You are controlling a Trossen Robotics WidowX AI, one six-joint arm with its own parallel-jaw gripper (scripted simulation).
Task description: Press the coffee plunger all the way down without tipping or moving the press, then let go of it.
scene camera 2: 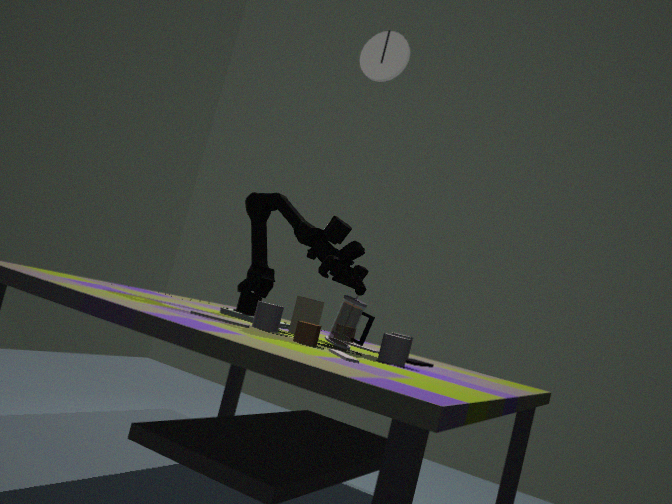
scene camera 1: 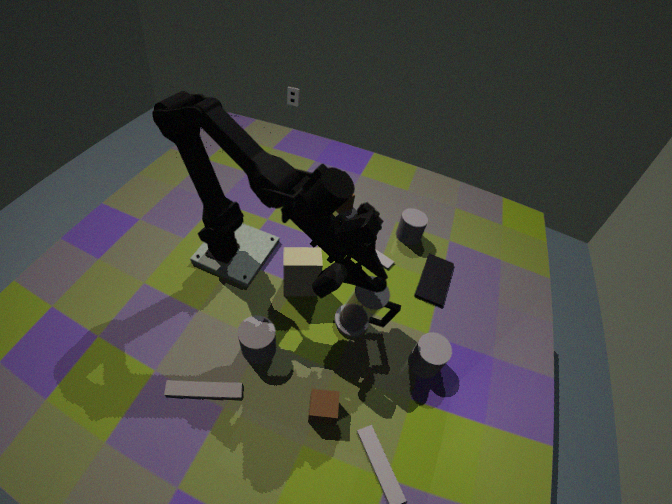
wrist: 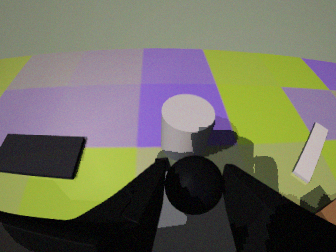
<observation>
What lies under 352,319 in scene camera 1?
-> A coffee press.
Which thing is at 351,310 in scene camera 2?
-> A coffee press.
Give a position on a dark flat slab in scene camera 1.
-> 433,283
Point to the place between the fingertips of my gripper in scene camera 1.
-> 382,285
</observation>
